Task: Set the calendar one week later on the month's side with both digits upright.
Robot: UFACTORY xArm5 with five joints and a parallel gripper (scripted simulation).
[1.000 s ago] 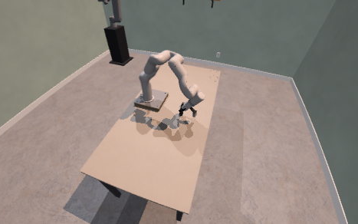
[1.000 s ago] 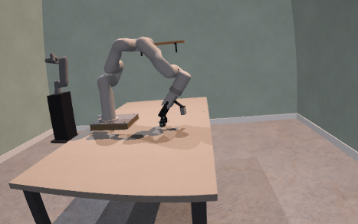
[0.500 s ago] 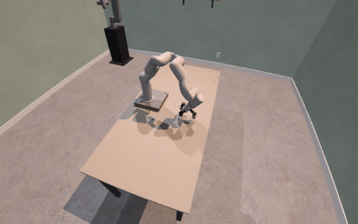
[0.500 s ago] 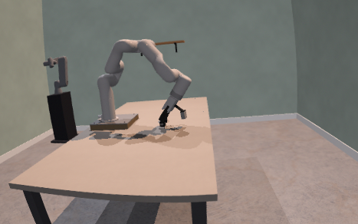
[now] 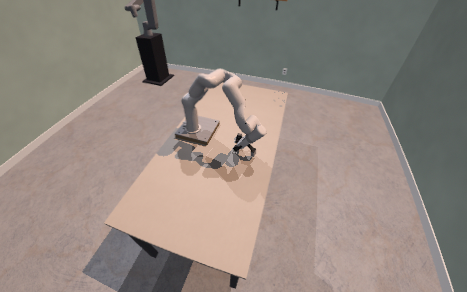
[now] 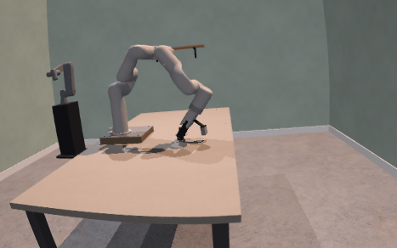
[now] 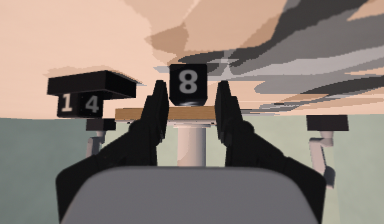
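The black cube is 20 mm below my hand and 10 mm behind it. Also, from my hand: black calendar tray 110 mm to the left, 30 mm below, 30 mm behind.
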